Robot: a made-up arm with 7 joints.
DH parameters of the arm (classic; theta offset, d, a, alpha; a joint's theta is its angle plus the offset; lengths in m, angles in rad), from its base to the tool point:
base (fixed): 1.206 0 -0.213 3.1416
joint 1: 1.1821 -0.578 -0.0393 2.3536
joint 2: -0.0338 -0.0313 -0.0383 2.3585
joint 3: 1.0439 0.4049 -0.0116 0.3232
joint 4: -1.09 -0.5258 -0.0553 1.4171
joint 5: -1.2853 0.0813 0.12 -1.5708
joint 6: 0 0.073 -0.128 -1.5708
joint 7: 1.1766 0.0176 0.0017 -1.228
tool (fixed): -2.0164 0.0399 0 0
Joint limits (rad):
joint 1: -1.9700..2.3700
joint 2: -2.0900..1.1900
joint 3: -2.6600..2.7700
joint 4: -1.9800..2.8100
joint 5: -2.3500..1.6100
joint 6: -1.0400..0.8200
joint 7: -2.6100..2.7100
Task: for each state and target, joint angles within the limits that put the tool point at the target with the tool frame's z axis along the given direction. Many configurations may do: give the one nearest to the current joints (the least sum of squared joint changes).
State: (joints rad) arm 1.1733 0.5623 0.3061 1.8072 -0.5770 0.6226 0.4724
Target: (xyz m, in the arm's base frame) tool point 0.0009 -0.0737 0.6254 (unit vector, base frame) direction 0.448 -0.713 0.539
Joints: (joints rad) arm 0.8727 0.2391 -0.3833 1.4379 -0.8481 0.8200 1.2571
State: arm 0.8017 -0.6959 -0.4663 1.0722 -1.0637 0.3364 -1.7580
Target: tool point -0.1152 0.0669 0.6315 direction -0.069 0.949 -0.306
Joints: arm 0.6725 -0.3492 -0.4689 0.6726 -0.8813 -0.4018 -2.4215
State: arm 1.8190 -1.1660 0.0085 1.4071 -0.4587 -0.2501 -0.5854
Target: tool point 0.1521 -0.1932 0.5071 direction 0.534 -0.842 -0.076
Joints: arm 1.7054 -1.5869 -0.0597 1.2732 0.5128 -0.7793 -1.1590
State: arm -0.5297 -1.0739 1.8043 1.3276 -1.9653 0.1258 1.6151
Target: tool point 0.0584 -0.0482 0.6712 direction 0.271 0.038 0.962
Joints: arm -1.3445 -1.6392 2.1389 1.3445 -2.2782 -0.5880 2.6265
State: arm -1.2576 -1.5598 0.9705 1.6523 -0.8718 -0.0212 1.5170
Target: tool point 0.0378 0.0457 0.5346 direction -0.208 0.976 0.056
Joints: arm -0.8996 -2.0393 1.1172 1.2077 -1.0542 -0.7358 1.8139
